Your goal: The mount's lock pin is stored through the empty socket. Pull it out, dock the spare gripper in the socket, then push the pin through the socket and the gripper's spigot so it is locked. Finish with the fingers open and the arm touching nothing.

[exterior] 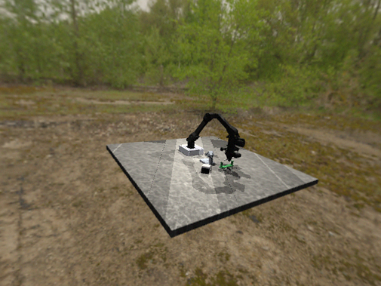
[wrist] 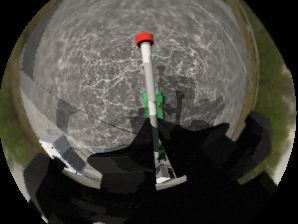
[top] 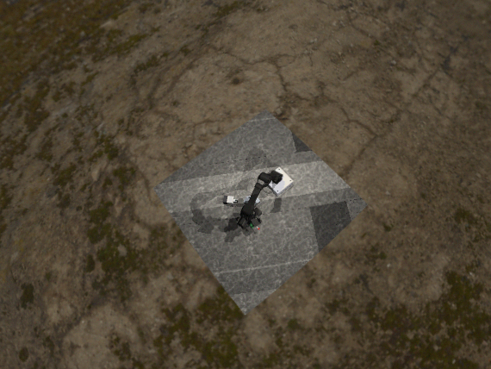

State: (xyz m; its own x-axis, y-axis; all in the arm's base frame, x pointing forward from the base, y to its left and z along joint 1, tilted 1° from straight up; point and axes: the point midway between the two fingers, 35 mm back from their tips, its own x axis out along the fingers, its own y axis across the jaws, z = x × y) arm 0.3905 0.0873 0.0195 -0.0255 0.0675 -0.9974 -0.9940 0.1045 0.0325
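Now: the green mount 1 cm ahead of my gripper tip, 3 cm to the right of it and 1 cm below it. The rest, counted from my gripper tip: spare gripper 2 cm behind, 25 cm to the right, 1 cm below; then grey mount 11 cm behind, 12 cm to the right, 2 cm above.
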